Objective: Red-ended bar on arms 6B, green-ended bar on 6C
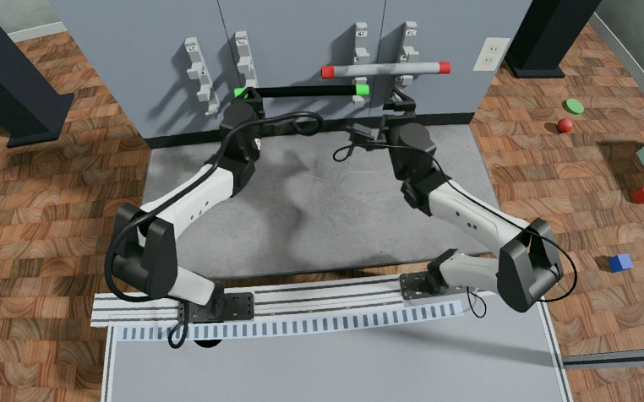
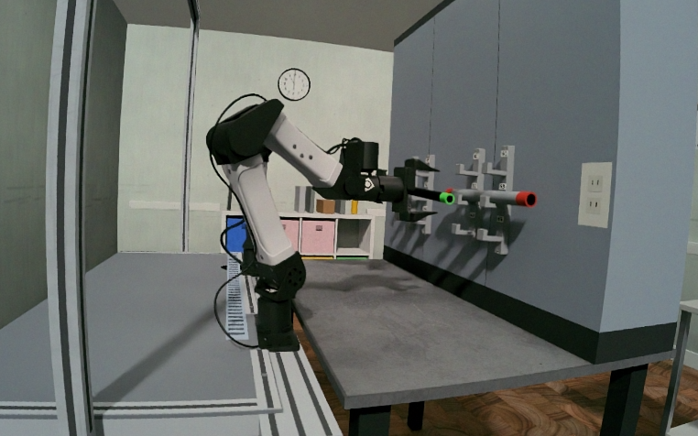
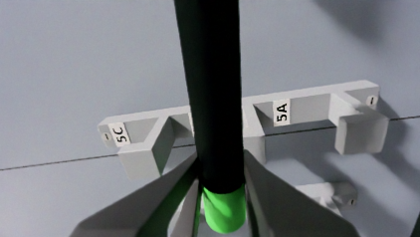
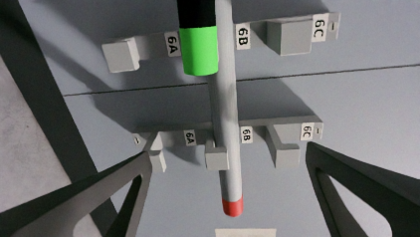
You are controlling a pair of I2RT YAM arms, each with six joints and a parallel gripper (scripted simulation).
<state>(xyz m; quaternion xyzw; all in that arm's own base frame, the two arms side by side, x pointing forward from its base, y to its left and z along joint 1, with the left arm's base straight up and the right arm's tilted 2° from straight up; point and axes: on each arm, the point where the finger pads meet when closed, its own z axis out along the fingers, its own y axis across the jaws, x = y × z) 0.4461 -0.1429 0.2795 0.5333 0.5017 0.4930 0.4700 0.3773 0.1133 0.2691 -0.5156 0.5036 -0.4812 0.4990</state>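
Right now the rack strip is 120 mm ahead of my right hand, 50 mm to the left of it and 10 mm below it. From my right hand the other things lie so: red-ended bar: 120 mm ahead, 20 mm to the right; then outlet plate: 150 mm ahead, 330 mm to the right, 10 mm above; then green-ended bar: 70 mm ahead, 200 mm to the left, 10 mm below.
My left gripper is now 12 cm to the left of the green-ended bar and 1 cm above it. Also, from my left hand: red-ended bar 35 cm to the right, 5 cm ahead, 1 cm below; then blue-grey wall 20 cm ahead, 16 cm above, 15 cm to the right; then rack strip 27 cm to the right, 5 cm ahead, 1 cm below.
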